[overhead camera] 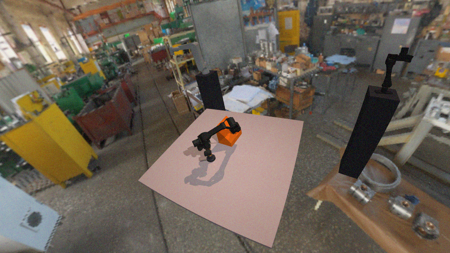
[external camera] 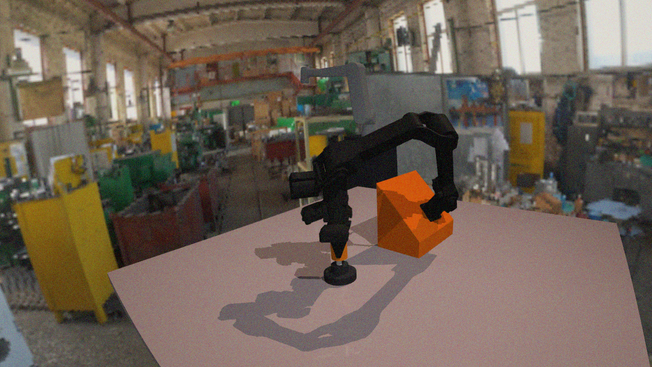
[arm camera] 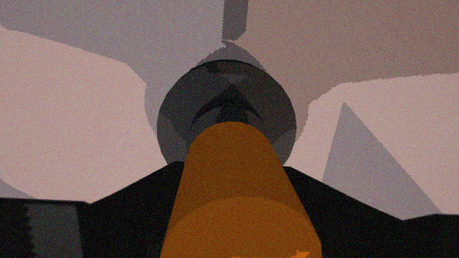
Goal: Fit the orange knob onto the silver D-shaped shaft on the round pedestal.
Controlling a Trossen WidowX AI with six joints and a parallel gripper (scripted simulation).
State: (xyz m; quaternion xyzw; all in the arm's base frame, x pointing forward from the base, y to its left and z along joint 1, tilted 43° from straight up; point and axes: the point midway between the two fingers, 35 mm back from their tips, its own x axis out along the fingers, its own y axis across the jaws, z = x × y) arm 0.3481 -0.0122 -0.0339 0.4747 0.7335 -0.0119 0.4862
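The orange knob is 30 mm above my gripper tip. The rest, counted from my gripper tip: black round pedestal: 40 mm below.
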